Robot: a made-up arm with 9 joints. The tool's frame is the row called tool.
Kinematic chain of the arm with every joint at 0, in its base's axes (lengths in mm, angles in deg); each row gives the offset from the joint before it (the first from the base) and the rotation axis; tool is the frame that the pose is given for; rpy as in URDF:
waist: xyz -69 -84.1 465.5 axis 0.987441 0.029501 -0.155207
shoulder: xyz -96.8 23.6 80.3 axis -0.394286 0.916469 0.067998
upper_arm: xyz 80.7 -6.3 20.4 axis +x
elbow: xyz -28 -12.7 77.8 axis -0.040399 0.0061 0.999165
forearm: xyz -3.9 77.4 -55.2 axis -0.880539 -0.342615 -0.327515
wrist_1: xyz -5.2 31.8 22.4 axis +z
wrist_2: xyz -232.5 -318 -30.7 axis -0.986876 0.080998 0.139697
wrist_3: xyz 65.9 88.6 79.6 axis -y
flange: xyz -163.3 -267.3 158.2 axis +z
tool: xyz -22.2 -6.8 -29.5 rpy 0 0.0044 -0.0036
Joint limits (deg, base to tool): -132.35..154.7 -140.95..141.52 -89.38..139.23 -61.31..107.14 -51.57..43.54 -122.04..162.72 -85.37..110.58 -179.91..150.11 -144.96..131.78
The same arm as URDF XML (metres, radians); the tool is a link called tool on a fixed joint. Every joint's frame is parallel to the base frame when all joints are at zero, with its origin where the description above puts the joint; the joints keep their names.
<robot name="arm">
  <link name="base_link"/>
  <link name="link1"/>
  <link name="link2"/>
  <link name="link3"/>
  <link name="link4"/>
  <link name="link5"/>
  <link name="link6"/>
  <link name="link7"/>
  <link name="link8"/>
  <link name="link9"/>
  <link name="tool"/>
  <joint name="waist" type="revolute">
    <parent link="base_link"/>
    <child link="link1"/>
    <origin xyz="-0.0690 -0.0841 0.4655"/>
    <axis xyz="0.987441 0.029501 -0.155207"/>
    <limit lower="-2.3099" upper="2.7000"/>
  </joint>
  <joint name="shoulder" type="revolute">
    <parent link="link1"/>
    <child link="link2"/>
    <origin xyz="-0.0968 0.0236 0.0803"/>
    <axis xyz="-0.394286 0.916469 0.067998"/>
    <limit lower="-2.4600" upper="2.4700"/>
  </joint>
  <joint name="upper_arm" type="revolute">
    <parent link="link2"/>
    <child link="link3"/>
    <origin xyz="0.0807 -0.0063 0.0204"/>
    <axis xyz="1 0 0"/>
    <limit lower="-1.5600" upper="2.4300"/>
  </joint>
  <joint name="elbow" type="revolute">
    <parent link="link3"/>
    <child link="link4"/>
    <origin xyz="-0.0280 -0.0127 0.0778"/>
    <axis xyz="-0.040399 0.0061 0.999165"/>
    <limit lower="-1.0701" upper="1.8699"/>
  </joint>
  <joint name="forearm" type="revolute">
    <parent link="link4"/>
    <child link="link5"/>
    <origin xyz="-0.0039 0.0774 -0.0552"/>
    <axis xyz="-0.880539 -0.342615 -0.327515"/>
    <limit lower="-0.9001" upper="0.7599"/>
  </joint>
  <joint name="wrist_1" type="revolute">
    <parent link="link5"/>
    <child link="link6"/>
    <origin xyz="-0.0052 0.0318 0.0224"/>
    <axis xyz="0 0 1"/>
    <limit lower="-2.1300" upper="2.8400"/>
  </joint>
  <joint name="wrist_2" type="revolute">
    <parent link="link6"/>
    <child link="link7"/>
    <origin xyz="-0.2325 -0.3180 -0.0307"/>
    <axis xyz="-0.986876 0.080998 0.139697"/>
    <limit lower="-1.4900" upper="1.9300"/>
  </joint>
  <joint name="wrist_3" type="revolute">
    <parent link="link7"/>
    <child link="link8"/>
    <origin xyz="0.0659 0.0886 0.0796"/>
    <axis xyz="0 -1 0"/>
    <limit lower="-3.1400" upper="2.6199"/>
  </joint>
  <joint name="flange" type="revolute">
    <parent link="link8"/>
    <child link="link9"/>
    <origin xyz="-0.1633 -0.2673 0.1582"/>
    <axis xyz="0 0 1"/>
    <limit lower="-2.5300" upper="2.3000"/>
  </joint>
  <joint name="tool_fixed" type="fixed">
    <parent link="link9"/>
    <child link="tool"/>
    <origin xyz="-0.0222 -0.0068 -0.0295" rpy="0.0000 0.0001 -0.0001"/>
  </joint>
</robot>

